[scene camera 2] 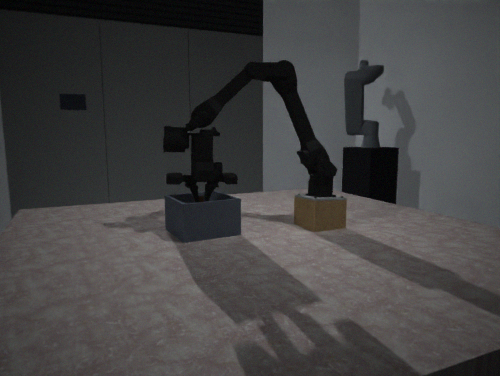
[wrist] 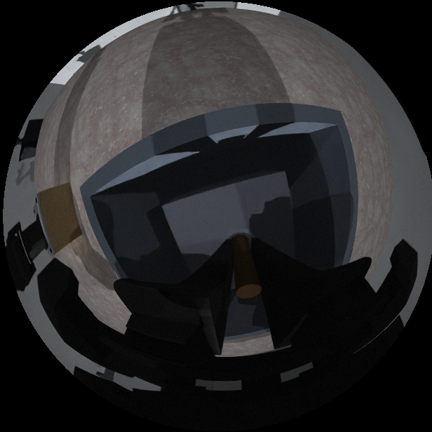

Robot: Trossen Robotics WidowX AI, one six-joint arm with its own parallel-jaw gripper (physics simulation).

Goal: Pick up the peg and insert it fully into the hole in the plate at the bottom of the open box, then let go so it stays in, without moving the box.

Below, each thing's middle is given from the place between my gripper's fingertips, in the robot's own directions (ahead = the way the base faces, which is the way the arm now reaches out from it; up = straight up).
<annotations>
I see the blue-grey box [scene camera 2: 219, 217] 1 cm below my hand. From my hand the other things lie so: grey plate [wrist: 257, 205] (3 cm below).
</annotations>
